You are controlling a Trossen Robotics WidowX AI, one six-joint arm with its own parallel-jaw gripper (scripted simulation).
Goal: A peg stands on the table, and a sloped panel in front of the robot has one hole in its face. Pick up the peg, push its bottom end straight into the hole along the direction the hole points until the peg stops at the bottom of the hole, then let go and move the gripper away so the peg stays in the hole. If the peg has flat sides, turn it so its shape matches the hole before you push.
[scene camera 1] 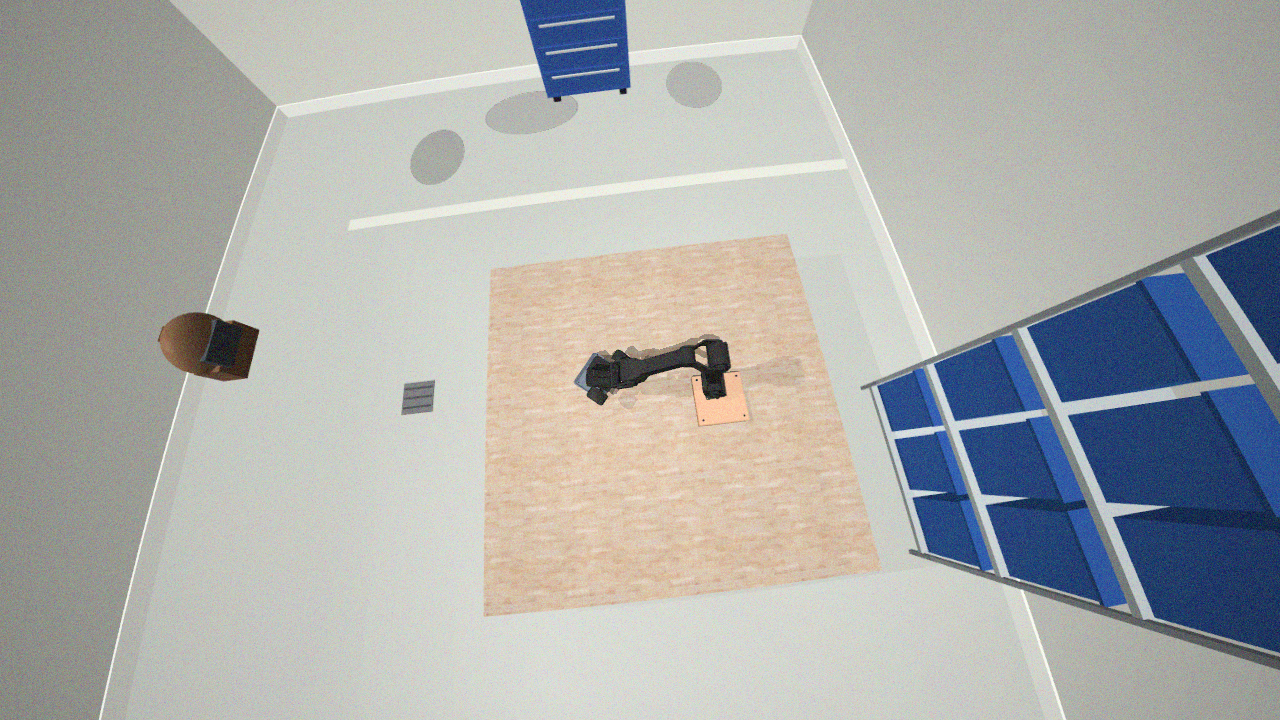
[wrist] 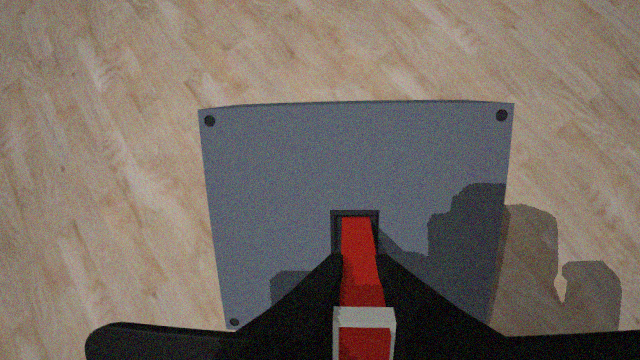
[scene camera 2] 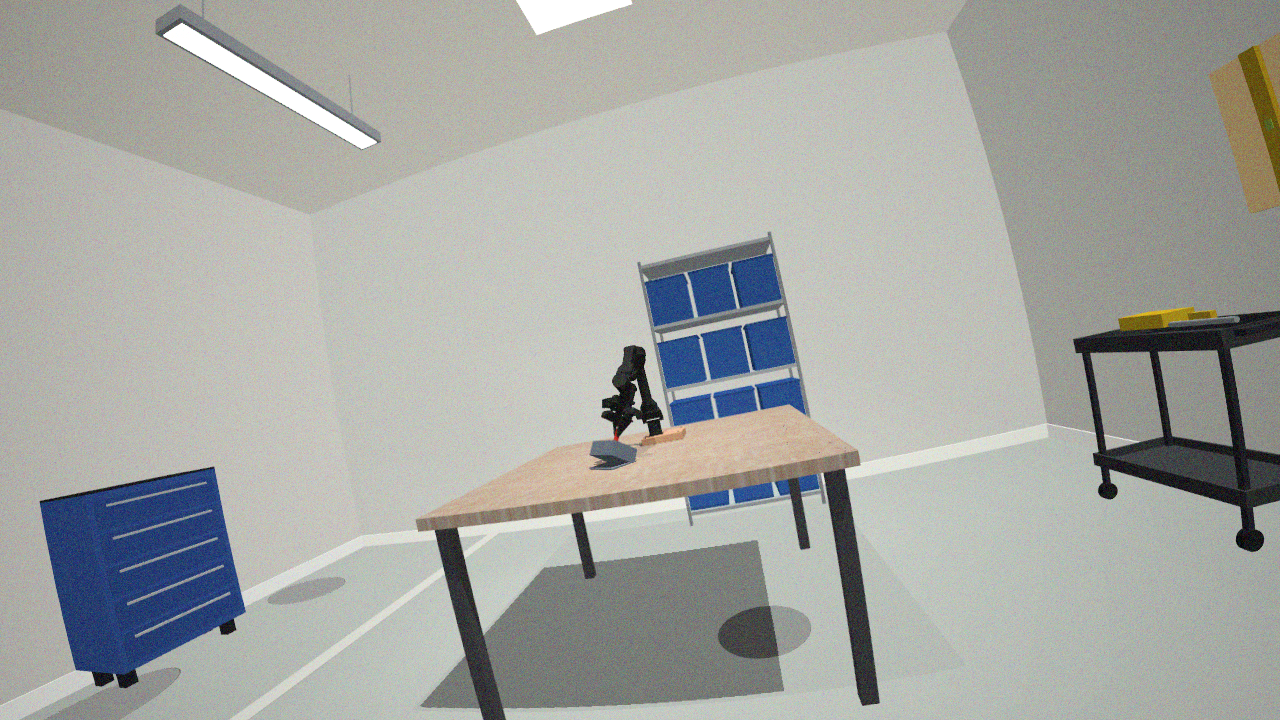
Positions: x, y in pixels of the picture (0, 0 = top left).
My gripper (scene camera 2: 616, 436) holds a red square peg.
